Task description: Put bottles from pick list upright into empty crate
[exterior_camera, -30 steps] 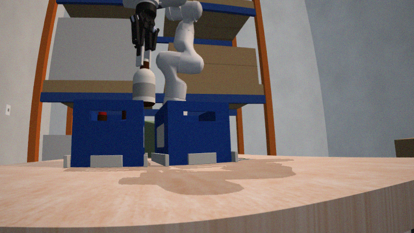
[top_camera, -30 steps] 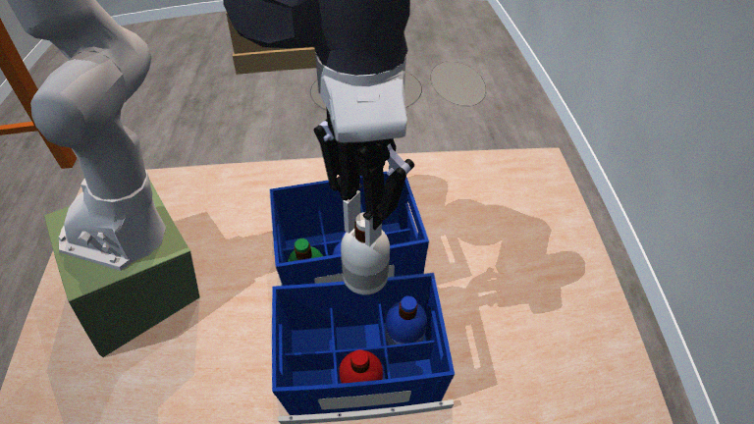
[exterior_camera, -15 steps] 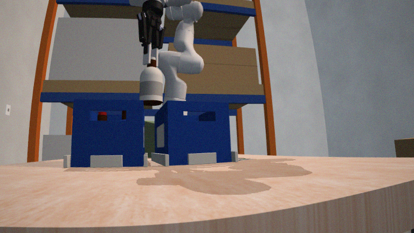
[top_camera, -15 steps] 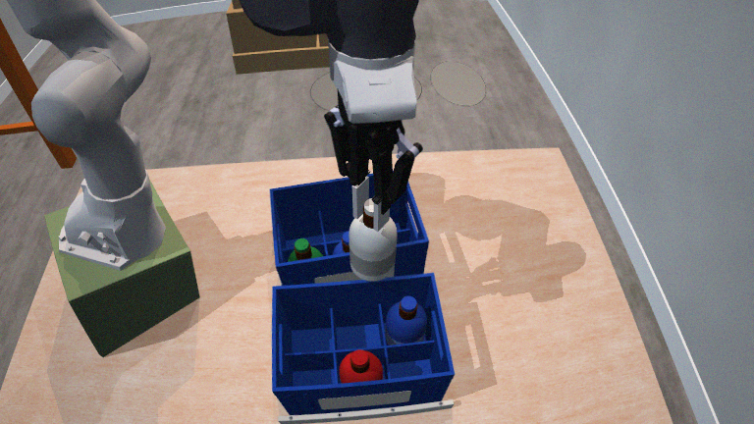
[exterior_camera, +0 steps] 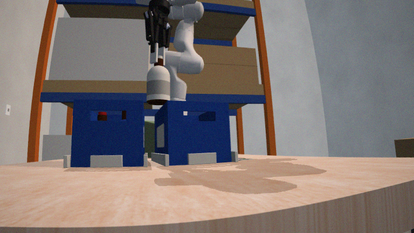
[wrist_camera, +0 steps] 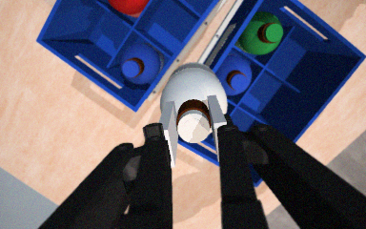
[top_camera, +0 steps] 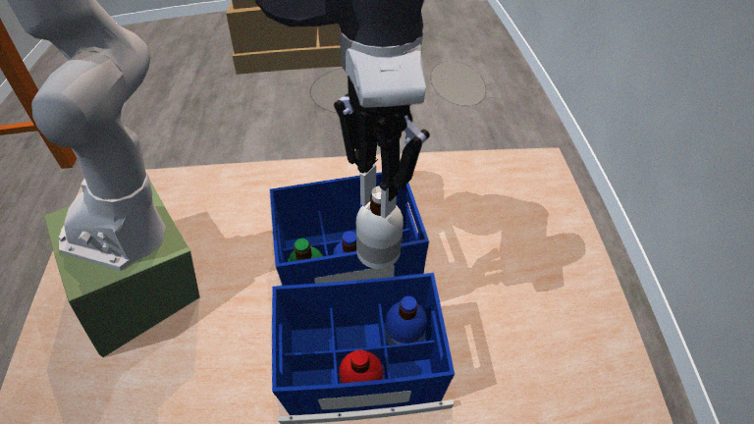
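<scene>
The white bottle is 8 cm below my hand. Round my hand: red bottle (4 cm behind, 18 cm to the right, 26 cm below); then green-labelled bottle (13 cm behind, 5 cm to the left, 26 cm below); then blue bottle (5 cm ahead, 8 cm to the right, 26 cm below).
</scene>
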